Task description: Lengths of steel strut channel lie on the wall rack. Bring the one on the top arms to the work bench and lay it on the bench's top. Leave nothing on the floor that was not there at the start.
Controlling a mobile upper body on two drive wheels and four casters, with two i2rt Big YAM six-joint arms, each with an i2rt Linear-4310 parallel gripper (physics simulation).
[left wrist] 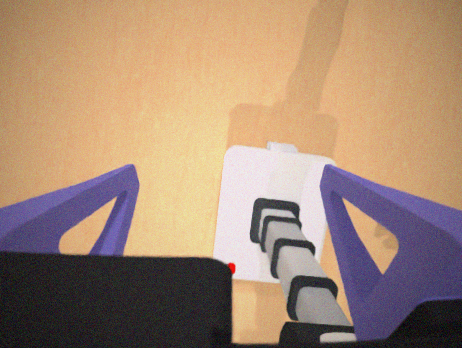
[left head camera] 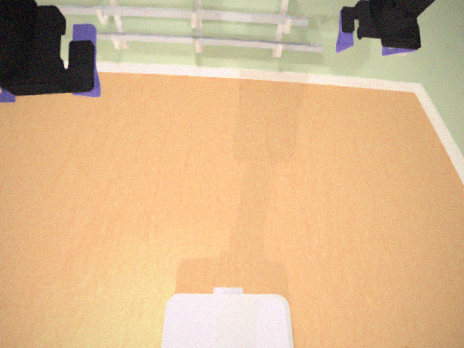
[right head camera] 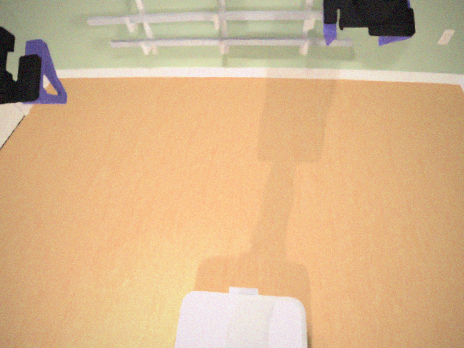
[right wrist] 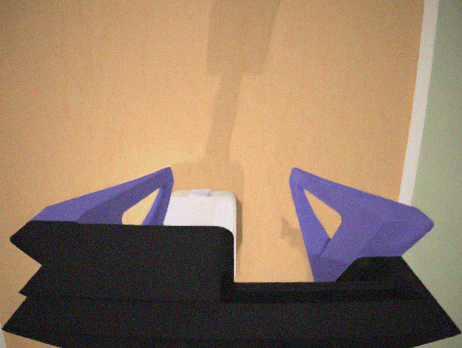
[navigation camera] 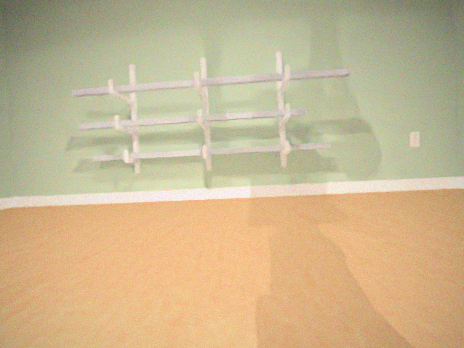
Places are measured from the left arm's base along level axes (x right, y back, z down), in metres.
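Pixels of known places: left gripper, fingertip midpoint: [left wrist: 229, 174] [left head camera: 56, 94] [right head camera: 31, 102]; right gripper, fingertip midpoint: [left head camera: 359, 51] [right head camera: 353, 42] [right wrist: 231, 174].
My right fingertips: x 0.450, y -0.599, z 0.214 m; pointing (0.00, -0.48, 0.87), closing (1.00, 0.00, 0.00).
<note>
Behind a point stands the place of what it marks.
The top steel strut [navigation camera: 240, 79] {x 0.277, y -1.876, z 0.552 m} lies level on the top arms of the wall rack [navigation camera: 279, 61] {x 0.602, y -2.111, z 0.332 m} in the navigation camera, across three uprights. A middle strut [navigation camera: 240, 117] {x 0.265, y -1.933, z 0.802 m} [left head camera: 150, 14] {x -0.312, y -1.953, z 0.794 m} and a bottom strut [navigation camera: 245, 150] {x 0.292, y -2.035, z 1.033 m} [left head camera: 160, 41] {x -0.299, y -2.054, z 1.041 m} lie on the arms below. The top strut does not show in the head views. My left gripper [left head camera: 48, 91] {x -0.012, y -0.345, z 0.137 m} [left wrist: 229, 174] {x -0.012, y -0.345, z 0.137 m} is open and empty. My right gripper [left head camera: 371, 49] {x 0.450, y -0.599, z 0.213 m} [right head camera: 360, 41] {x 0.450, y -0.599, z 0.213 m} [right wrist: 231, 174] {x 0.450, y -0.599, z 0.213 m} is open and empty. Both grippers are over the floor, apart from the rack. The work bench cannot be made out.
The rack's green wall [navigation camera: 390, 90] {x 1.468, y -2.111, z 0.611 m} stands ahead, with a white baseboard [navigation camera: 150, 194] {x -0.521, y -2.166, z 1.349 m} and a small wall plate [navigation camera: 414, 139] {x 1.633, y -2.100, z 1.010 m}. Another wall meets it at the right in the left head view. A pale surface [right head camera: 7, 120] {x -1.801, y -1.518, z 1.307 m} shows at the right head view's left edge. My white base [left head camera: 227, 322] {x 0.221, y -0.208, z 1.150 m} is below.
</note>
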